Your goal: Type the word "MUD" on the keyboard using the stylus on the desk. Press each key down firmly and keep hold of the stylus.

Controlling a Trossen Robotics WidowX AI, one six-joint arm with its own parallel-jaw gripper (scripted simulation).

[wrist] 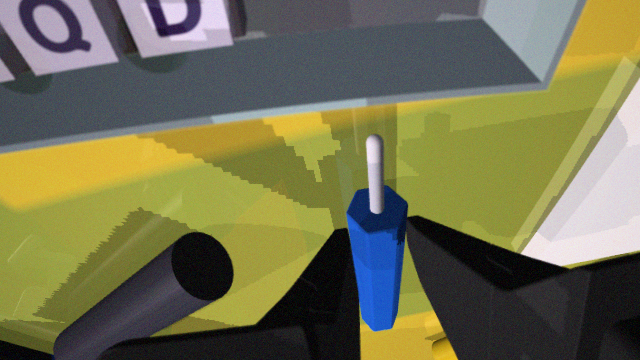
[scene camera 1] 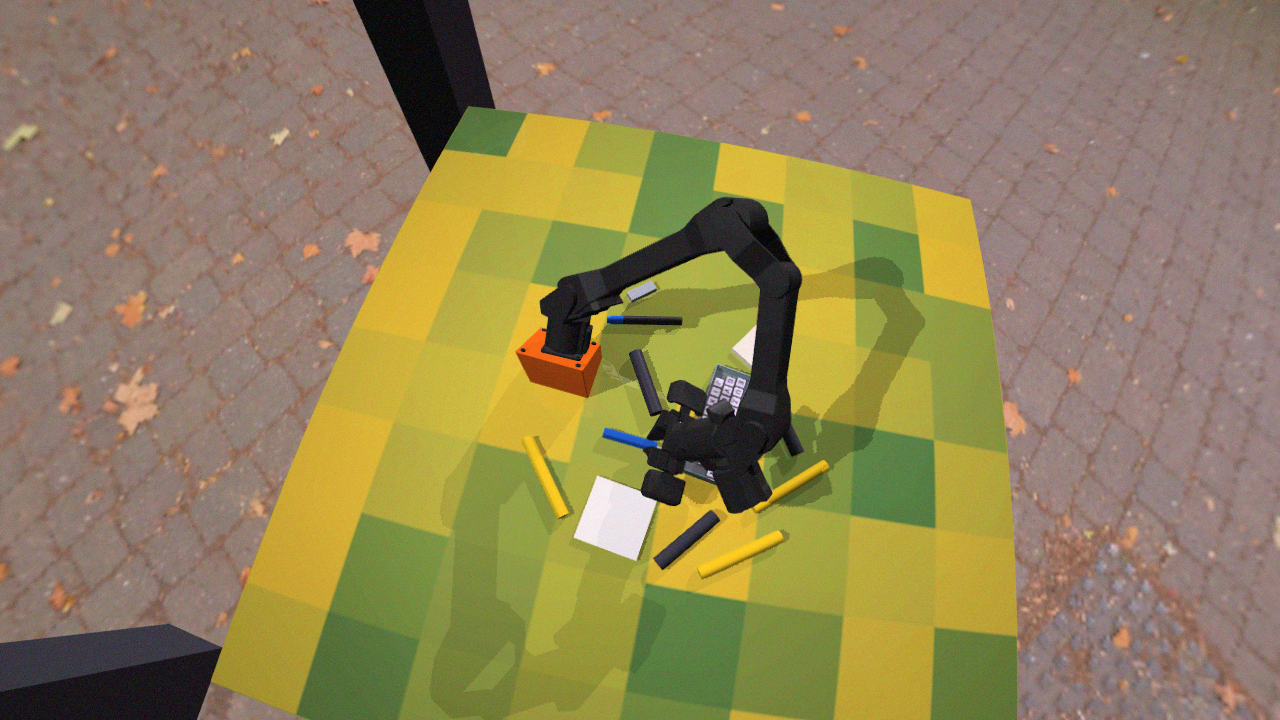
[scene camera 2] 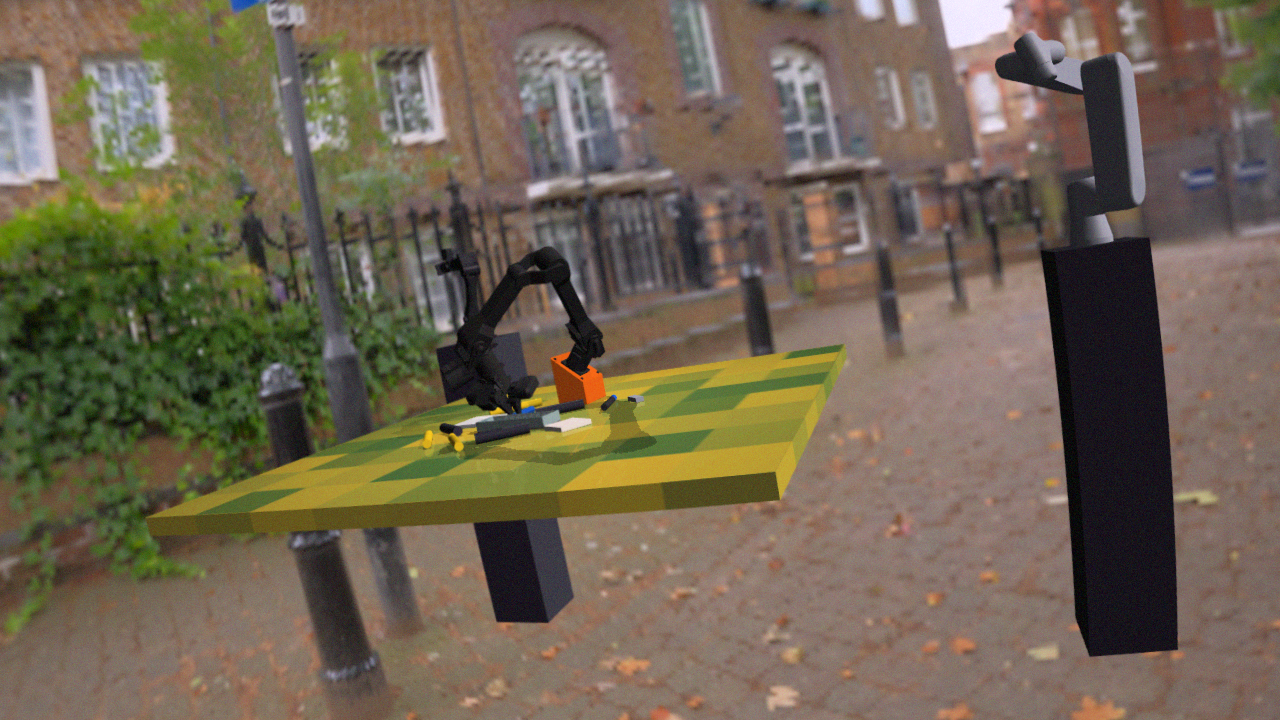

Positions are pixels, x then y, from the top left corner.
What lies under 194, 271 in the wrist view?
A dark cylinder.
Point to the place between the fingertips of my gripper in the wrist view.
377, 235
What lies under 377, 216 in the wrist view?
A blue stylus.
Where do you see a dark cylinder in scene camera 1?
At 639, 364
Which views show my gripper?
The wrist view, scene camera 1 and scene camera 2: all of them.
